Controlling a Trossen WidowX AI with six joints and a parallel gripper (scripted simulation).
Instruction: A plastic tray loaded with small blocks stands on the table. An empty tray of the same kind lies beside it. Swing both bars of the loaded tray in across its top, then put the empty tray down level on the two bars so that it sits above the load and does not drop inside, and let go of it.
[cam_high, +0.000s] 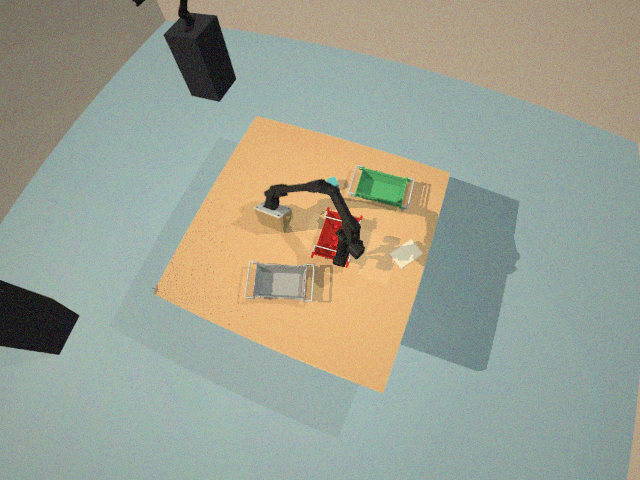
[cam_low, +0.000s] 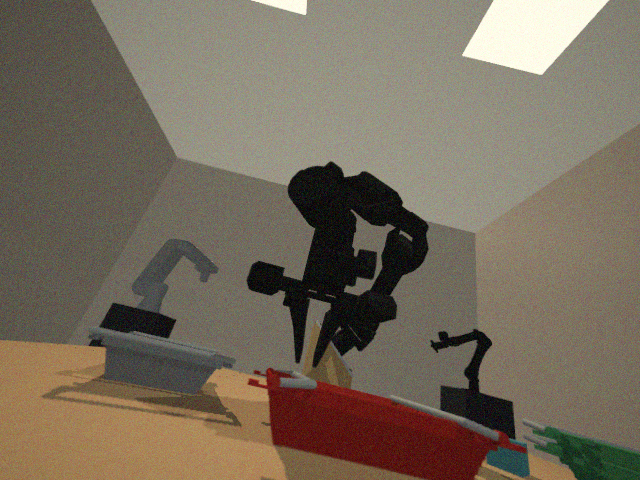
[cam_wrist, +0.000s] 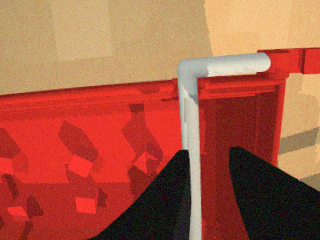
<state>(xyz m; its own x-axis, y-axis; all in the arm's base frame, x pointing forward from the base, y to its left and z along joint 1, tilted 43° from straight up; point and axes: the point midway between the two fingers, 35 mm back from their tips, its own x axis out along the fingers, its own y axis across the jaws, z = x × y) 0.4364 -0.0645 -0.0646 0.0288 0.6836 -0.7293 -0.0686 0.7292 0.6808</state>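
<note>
Right now the grey tray is 25 cm behind my gripper tip, 24 cm to the right of it and 3 cm below it. Round my gripper tip: teal block 21 cm behind, 40 cm to the left, 6 cm below; flat piece 30 cm ahead, 14 cm to the left, 8 cm below.
</note>
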